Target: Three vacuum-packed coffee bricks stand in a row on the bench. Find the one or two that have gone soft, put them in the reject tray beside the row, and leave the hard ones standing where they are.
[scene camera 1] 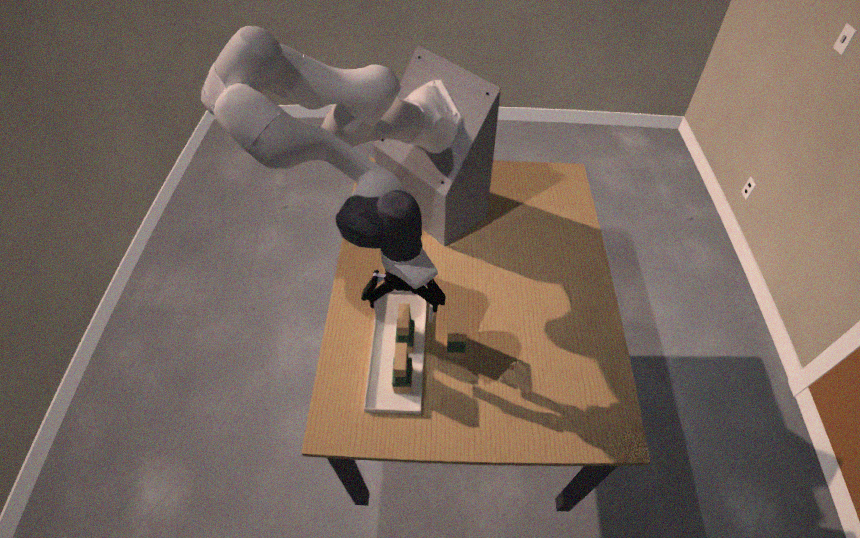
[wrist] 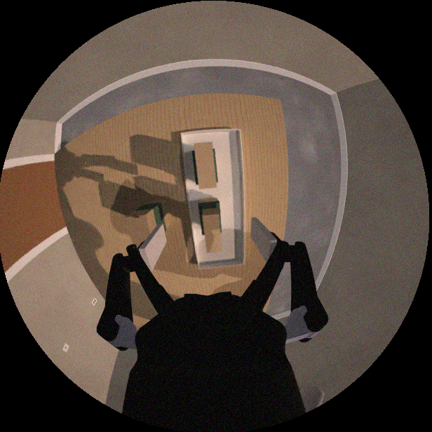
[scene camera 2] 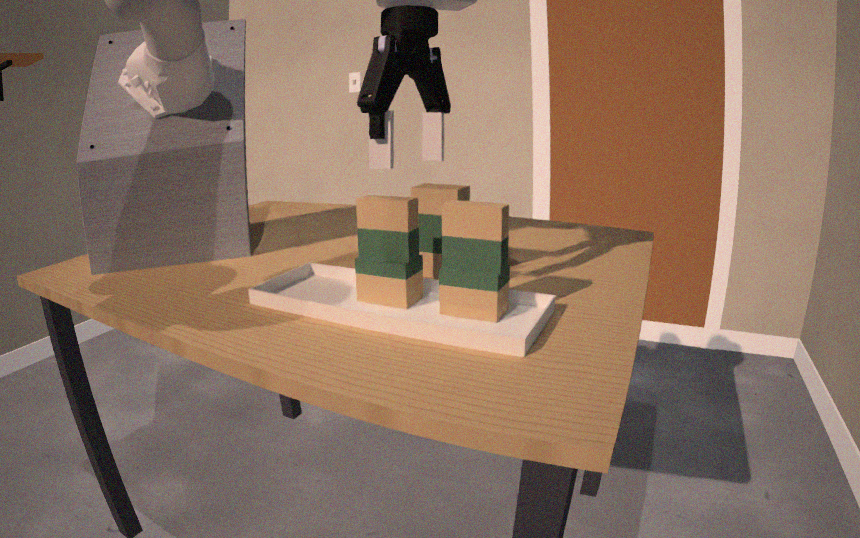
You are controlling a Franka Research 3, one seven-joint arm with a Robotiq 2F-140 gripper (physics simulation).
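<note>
My gripper (scene camera 1: 403,306) (scene camera 2: 406,161) (wrist: 207,229) is open and empty, above the tray's brick nearer the robot base. That tan-and-green coffee brick (scene camera 1: 403,317) (scene camera 2: 388,244) (wrist: 213,230) stands upright in the white reject tray (scene camera 1: 393,402) (scene camera 2: 304,307) (wrist: 227,155). A second brick (scene camera 1: 400,359) (scene camera 2: 474,256) (wrist: 205,165) stands upright in the same tray, farther from the base. A third brick (scene camera 1: 456,343) (scene camera 2: 438,197) stands on the bench beside the tray, partly hidden behind the others in scene camera 2. Both tray bricks show a wider green step around their middles.
The wooden bench (scene camera 1: 507,431) (scene camera 2: 380,380) carries the tray. The grey robot pedestal (scene camera 1: 469,158) (scene camera 2: 168,209) stands at its far end in scene camera 1. Dark arm shadows fall over the bench beside the third brick.
</note>
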